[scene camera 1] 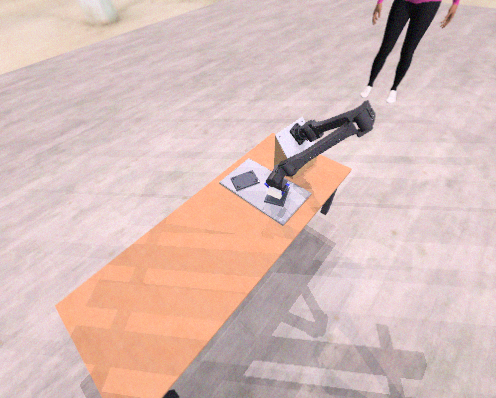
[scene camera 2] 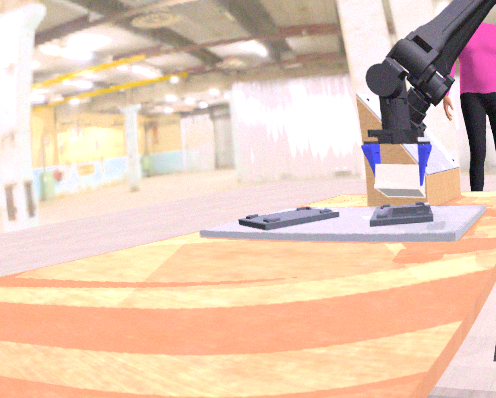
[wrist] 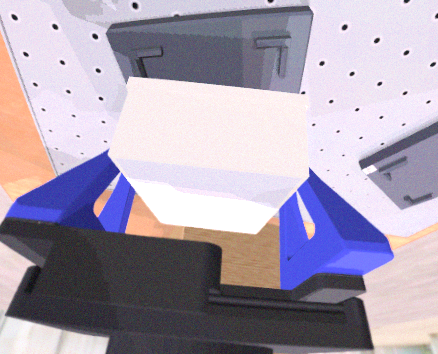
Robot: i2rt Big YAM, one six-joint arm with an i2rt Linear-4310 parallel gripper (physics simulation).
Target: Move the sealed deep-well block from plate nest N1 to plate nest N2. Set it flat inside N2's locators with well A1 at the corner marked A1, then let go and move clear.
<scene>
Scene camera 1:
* grey perforated plate: 256, 194
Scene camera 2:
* my gripper: 400, 185
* white block: 393, 180, held by my gripper
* grey perforated plate: 446, 218
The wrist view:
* my gripper: 213, 144
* white block: 201, 155
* dark nest: 397, 170
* grey perforated plate: 363, 73
</scene>
